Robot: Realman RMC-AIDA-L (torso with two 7-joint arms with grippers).
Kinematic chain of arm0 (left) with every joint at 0, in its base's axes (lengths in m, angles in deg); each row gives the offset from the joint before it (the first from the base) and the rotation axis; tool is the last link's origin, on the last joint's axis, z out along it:
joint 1: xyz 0 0 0.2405 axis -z
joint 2: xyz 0 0 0 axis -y
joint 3: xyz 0 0 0.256 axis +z
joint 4: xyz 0 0 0 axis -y
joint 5: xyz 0 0 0.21 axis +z
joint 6: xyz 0 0 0 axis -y
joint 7: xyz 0 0 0.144 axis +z
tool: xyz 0 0 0
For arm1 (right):
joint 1: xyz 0 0 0.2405 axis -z
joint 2: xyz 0 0 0 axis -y
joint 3: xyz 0 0 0.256 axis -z
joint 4: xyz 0 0 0 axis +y
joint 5: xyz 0 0 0.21 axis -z
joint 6: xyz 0 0 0 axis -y
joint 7: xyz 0 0 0.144 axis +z
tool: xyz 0 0 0
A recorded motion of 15 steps. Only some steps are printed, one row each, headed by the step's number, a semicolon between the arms.
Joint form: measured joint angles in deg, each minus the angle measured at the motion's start. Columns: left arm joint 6, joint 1, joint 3, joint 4, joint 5, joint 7, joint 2; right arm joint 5, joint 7, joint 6, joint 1, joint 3, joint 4, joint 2.
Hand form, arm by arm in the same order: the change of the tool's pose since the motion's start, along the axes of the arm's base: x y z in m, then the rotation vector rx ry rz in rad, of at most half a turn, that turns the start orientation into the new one. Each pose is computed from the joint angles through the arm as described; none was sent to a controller.
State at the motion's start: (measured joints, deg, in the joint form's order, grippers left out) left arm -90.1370 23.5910 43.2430 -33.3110 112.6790 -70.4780 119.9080; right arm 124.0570 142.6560 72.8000 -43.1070 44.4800 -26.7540 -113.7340
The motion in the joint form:
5: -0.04 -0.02 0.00 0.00 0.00 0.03 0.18; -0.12 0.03 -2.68 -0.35 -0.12 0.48 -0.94
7: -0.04 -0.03 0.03 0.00 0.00 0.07 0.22; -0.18 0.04 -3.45 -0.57 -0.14 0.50 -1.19
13: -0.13 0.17 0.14 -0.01 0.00 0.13 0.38; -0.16 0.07 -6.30 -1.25 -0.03 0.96 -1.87
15: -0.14 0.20 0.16 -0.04 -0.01 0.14 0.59; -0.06 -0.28 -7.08 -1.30 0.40 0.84 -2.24
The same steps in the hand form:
5: 0.0007 -0.0005 -0.0012 -0.0015 -0.0032 -0.0005; -0.0012 0.0031 -0.0072 0.0242 -0.0043 -0.0138
7: 0.0009 -0.0007 -0.0015 -0.0019 -0.0034 -0.0011; -0.0026 0.0049 -0.0087 0.0329 -0.0062 -0.0143
13: 0.0028 -0.0002 -0.0028 -0.0049 -0.0059 -0.0074; -0.0048 0.0099 -0.0140 0.0590 -0.0201 -0.0212
15: 0.0039 -0.0004 -0.0041 -0.0062 -0.0090 -0.0086; -0.0054 0.0102 -0.0168 0.0624 -0.0309 -0.0135

